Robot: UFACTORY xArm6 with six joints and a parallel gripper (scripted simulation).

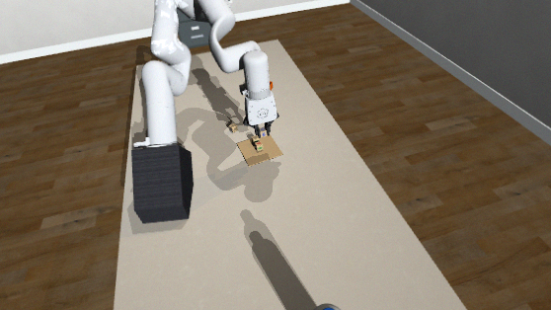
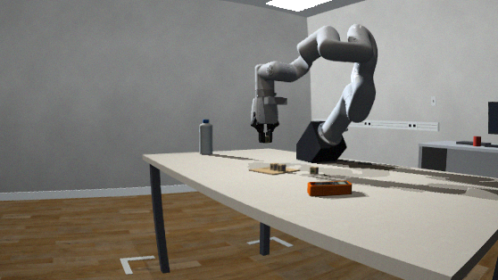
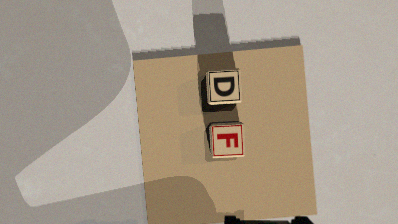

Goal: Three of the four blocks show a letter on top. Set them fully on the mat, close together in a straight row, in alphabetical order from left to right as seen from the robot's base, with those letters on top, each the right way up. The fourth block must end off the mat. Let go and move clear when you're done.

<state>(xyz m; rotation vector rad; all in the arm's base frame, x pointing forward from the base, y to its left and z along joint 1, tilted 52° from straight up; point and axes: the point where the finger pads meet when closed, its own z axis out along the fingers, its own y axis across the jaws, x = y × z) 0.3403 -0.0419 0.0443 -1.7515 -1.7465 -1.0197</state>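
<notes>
My hand is 2 cm past the thin mat, 4 cm to the right of it and 12 cm above it. Round my hand: grey bottle (66 cm to the right, 3 cm below).
</notes>
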